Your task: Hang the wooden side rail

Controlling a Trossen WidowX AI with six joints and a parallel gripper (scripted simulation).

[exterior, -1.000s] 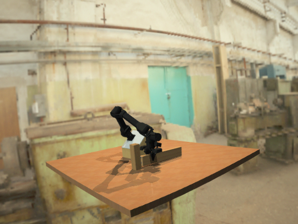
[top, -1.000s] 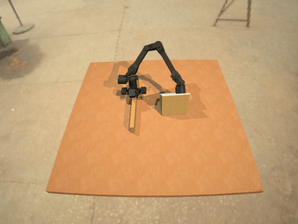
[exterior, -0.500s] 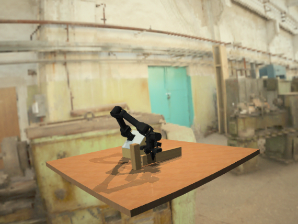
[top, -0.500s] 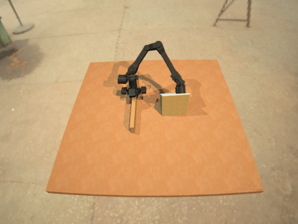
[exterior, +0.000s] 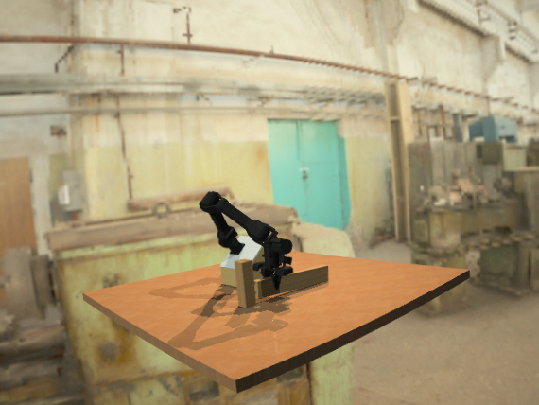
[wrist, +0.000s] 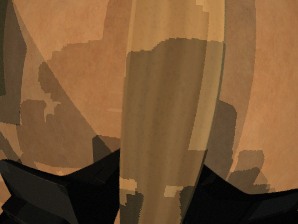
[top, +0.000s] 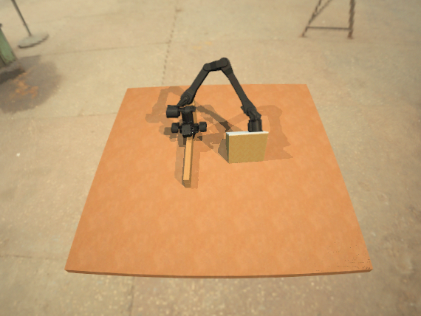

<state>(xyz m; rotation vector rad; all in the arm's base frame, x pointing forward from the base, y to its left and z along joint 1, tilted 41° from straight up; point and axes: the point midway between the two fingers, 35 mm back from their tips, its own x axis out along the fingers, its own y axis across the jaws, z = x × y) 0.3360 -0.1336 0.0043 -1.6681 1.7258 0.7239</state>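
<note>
Now: the headboard post 10 mm behind my gripper tip, 140 mm to the right of it and 40 mm above it.
</note>
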